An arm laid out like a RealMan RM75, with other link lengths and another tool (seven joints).
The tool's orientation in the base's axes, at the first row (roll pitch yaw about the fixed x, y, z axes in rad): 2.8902, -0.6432, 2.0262
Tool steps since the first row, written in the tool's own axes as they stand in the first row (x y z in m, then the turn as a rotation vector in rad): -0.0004, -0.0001, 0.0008, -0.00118, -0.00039, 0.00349; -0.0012, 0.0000, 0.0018, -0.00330, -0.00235, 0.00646; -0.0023, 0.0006, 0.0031, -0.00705, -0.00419, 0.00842; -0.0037, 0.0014, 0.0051, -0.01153, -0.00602, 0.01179; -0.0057, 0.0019, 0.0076, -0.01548, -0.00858, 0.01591; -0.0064, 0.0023, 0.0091, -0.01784, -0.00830, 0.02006; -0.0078, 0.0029, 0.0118, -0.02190, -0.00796, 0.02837; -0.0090, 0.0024, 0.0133, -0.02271, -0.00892, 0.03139; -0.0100, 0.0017, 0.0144, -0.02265, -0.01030, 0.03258; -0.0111, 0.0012, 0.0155, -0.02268, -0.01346, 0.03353; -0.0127, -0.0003, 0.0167, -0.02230, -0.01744, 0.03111
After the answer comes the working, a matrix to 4 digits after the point.
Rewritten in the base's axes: 0.0000, 0.0002, -0.0009, -0.00006, 0.00124, -0.00349; 0.0004, 0.0003, -0.0021, -0.00124, 0.00102, -0.00745; 0.0013, 0.0005, -0.0037, -0.00171, -0.00098, -0.01159; 0.0024, 0.0010, -0.0059, -0.00195, -0.00260, -0.01725; 0.0035, 0.0013, -0.0089, -0.00309, -0.00359, -0.02332; 0.0041, 0.0018, -0.0104, -0.00213, -0.00258, -0.02790; 0.0051, 0.0027, -0.0132, -0.00065, -0.00016, -0.03671; 0.0050, 0.0026, -0.0152, -0.00136, 0.00089, -0.03972; 0.0046, 0.0024, -0.0168, -0.00271, 0.00128, -0.04089; 0.0045, 0.0022, -0.0184, -0.00569, 0.00093, -0.04227; 0.0037, 0.0013, -0.0206, -0.00946, -0.00148, -0.04096
The tool's axes in the first row as the columns of a matrix, in the base's axes (rounded; the answer above uses it unrounded):
-0.3519, 0.9355, -0.0321
0.7186, 0.2920, 0.6311
0.5998, 0.1990, -0.7750

